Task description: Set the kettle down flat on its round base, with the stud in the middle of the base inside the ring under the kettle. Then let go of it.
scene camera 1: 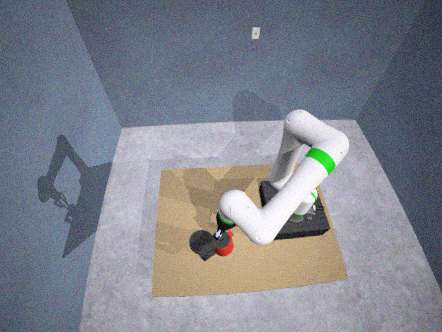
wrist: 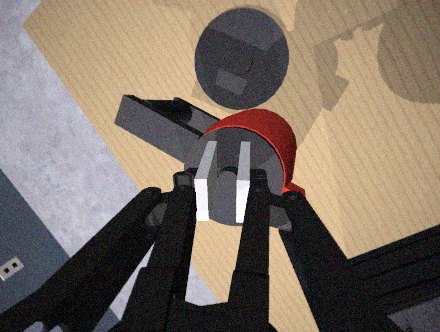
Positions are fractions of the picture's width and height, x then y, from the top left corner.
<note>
I see my gripper (wrist: 0.52,0.47) and a round dark base (wrist: 0.55,0.19).
</note>
